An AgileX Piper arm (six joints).
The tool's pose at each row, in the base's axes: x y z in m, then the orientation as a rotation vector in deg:
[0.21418, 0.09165, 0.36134, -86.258, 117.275, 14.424]
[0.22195, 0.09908, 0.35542, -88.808, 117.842, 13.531]
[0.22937, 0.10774, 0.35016, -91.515, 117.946, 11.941]
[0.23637, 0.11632, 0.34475, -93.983, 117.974, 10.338]
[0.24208, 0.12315, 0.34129, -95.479, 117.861, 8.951]
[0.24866, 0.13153, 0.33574, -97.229, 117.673, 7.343]
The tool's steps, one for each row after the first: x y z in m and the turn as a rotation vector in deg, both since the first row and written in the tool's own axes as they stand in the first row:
[-0.00428, -0.00351, 0.01096, -0.872, 1.861, -1.264]
[-0.00985, -0.00639, 0.02184, -1.279, 3.731, -2.963]
[-0.01519, -0.00888, 0.03266, -1.566, 5.467, -4.554]
[-0.01994, -0.01115, 0.04063, -1.469, 6.595, -5.662]
[-0.02496, -0.01330, 0.05133, -1.367, 7.886, -6.970]

